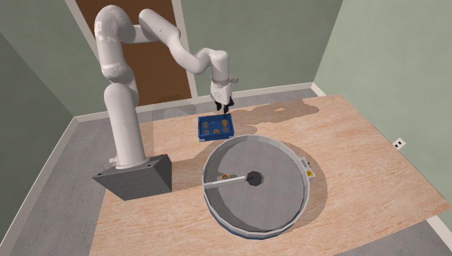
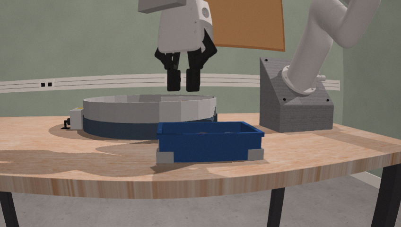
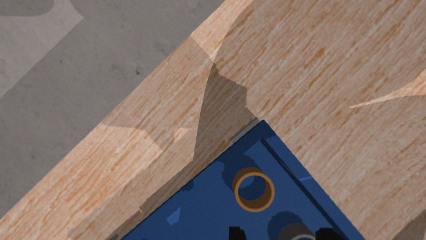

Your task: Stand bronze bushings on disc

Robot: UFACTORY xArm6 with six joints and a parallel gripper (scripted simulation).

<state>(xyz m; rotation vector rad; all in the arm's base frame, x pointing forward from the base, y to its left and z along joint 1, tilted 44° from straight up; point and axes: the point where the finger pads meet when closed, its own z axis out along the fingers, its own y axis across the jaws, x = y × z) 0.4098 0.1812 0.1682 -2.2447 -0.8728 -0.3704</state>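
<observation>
My hand is 50 mm past the blue crate, 20 mm to the left of it and 120 mm above it. The rest, counted from my hand: turntable disc 50 mm ahead, 370 mm to the right, 90 mm below.
</observation>
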